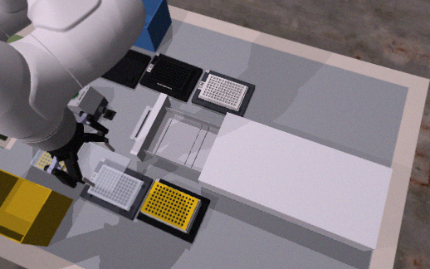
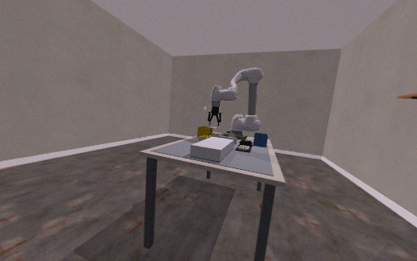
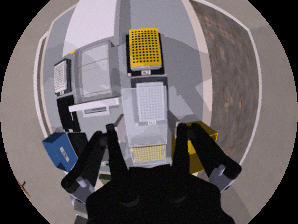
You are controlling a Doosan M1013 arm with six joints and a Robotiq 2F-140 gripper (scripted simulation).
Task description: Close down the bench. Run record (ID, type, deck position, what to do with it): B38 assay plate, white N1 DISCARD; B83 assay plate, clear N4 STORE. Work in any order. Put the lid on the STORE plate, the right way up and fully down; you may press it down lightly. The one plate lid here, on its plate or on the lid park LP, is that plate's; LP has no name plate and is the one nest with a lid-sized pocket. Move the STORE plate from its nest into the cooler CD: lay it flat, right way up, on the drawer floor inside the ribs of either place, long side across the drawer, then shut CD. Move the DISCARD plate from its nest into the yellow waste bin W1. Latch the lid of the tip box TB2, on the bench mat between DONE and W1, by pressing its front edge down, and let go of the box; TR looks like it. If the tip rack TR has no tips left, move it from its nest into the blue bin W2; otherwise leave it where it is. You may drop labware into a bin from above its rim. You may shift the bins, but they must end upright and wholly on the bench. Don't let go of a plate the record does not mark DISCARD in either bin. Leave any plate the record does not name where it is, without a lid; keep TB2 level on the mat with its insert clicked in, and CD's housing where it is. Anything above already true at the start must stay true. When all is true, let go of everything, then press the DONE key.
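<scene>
Right now my hand is 150 mm above the clear assay plate, 20 mm to the left of it and 10 mm short of it. Also, from my hand: yellow tip rack 170 mm ahead, 110 mm below, 40 mm to the right; then flat grey lid 20 mm below; then cooler drawer 170 mm ahead, 150 mm to the left, 140 mm below.
</scene>
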